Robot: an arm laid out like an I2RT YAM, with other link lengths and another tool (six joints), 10 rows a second.
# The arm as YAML. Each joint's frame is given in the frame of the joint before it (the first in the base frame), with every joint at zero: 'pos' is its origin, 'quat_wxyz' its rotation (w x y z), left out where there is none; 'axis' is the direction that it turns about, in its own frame. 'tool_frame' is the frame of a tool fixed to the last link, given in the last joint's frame.
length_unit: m
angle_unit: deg
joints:
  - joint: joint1
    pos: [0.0, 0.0, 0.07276]
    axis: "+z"
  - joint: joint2
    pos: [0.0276, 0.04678, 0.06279]
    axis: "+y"
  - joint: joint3
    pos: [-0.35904, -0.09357, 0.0]
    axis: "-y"
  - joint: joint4
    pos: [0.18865, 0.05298, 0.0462]
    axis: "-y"
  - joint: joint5
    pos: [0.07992, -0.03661, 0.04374]
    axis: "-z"
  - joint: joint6
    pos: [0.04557, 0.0, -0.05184]
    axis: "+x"
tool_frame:
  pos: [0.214, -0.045, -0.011]
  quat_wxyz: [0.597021, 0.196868, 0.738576, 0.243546]
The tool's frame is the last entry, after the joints.
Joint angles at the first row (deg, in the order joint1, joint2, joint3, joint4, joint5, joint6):
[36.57 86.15 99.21 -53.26 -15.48 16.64]
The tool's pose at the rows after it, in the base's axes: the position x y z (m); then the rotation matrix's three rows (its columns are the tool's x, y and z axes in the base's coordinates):
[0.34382 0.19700 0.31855], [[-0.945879 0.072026 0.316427], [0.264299 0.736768 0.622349], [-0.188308 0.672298 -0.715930]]
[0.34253 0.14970 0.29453], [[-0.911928 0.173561 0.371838], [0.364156 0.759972 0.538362], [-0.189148 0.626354 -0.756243]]
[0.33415 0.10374 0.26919], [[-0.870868 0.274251 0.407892], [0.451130 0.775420 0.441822], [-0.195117 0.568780 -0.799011]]
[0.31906 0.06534 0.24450], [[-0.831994 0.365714 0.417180], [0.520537 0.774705 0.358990], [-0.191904 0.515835 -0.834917]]
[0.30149 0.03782 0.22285], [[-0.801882 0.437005 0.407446], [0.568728 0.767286 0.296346], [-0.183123 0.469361 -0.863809]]
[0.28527 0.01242 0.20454], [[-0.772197 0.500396 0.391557], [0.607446 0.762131 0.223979], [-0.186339 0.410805 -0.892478]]
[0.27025 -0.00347 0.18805], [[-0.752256 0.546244 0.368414], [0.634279 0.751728 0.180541], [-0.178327 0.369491 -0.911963]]
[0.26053 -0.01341 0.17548], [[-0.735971 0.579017 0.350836], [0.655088 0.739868 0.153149], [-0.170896 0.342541 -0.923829]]
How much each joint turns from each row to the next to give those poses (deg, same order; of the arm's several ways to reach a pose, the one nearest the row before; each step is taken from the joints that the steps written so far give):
[-3.92 -2.61 -5.04 0.33 4.42 0.53]
[-3.05 -2.74 -6.36 1.12 4.33 0.95]
[-2.43 -2.52 -6.29 0.77 4.74 0.98]
[-2.12 -2.25 -5.95 0.56 3.56 1.22]
[-1.31 -1.75 -4.99 0.25 2.56 1.33]
[-0.50 -0.97 -3.95 -0.32 3.38 1.37]
[-0.37 -0.69 -3.61 0.20 1.76 1.35]
[-0.35 -0.19 -2.80 0.70 1.04 1.15]

